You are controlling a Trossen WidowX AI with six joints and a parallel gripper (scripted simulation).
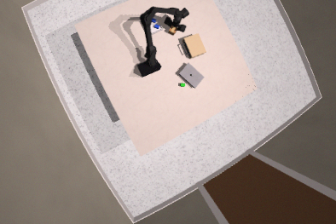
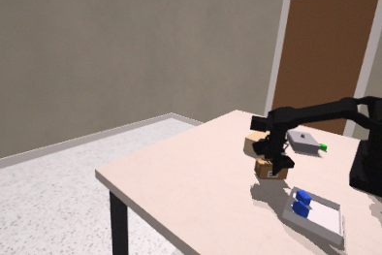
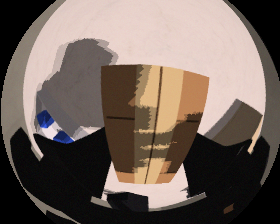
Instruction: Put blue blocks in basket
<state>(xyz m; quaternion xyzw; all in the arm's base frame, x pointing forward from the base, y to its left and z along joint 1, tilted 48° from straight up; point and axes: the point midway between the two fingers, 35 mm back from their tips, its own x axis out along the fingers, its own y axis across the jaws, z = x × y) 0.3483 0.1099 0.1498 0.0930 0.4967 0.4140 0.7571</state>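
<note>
Now: hand 2 cm past the red block, 1 cm to the left of it and 5 cm above it. Also, from my hand: grey basket 15 cm behind, 13 cm to the left, 5 cm below; then tan drawer unit 7 cm ahead, 23 cm to the right, 3 cm below; then cardboard box 2 cm below.
</note>
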